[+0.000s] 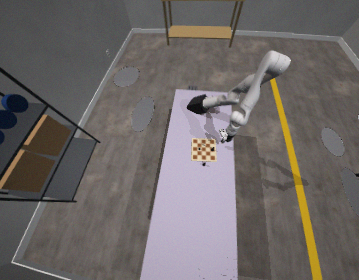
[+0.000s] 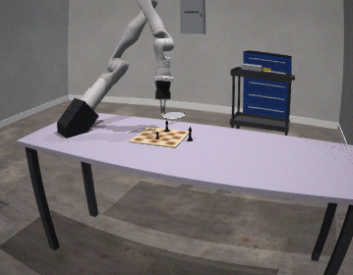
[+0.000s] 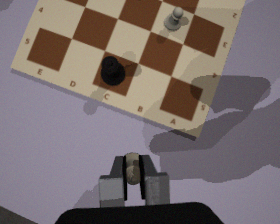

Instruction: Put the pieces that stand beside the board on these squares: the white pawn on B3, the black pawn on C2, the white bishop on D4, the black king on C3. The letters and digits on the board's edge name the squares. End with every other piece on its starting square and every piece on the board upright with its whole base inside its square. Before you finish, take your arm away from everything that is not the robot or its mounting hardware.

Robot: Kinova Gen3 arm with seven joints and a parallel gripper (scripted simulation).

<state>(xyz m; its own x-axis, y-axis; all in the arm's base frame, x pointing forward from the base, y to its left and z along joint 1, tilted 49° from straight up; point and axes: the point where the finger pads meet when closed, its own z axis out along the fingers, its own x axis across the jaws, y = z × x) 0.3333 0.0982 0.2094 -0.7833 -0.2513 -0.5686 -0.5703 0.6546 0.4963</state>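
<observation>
My hand is 80 mm short of the chessboard, 140 mm to the left of it and 90 mm above it. The rest, counted from my hand: white pawn (40 mm ahead, 140 mm to the right, 80 mm below); then white bishop (10 mm below); then black pawn (90 mm ahead, 170 mm to the right, 80 mm below).
</observation>
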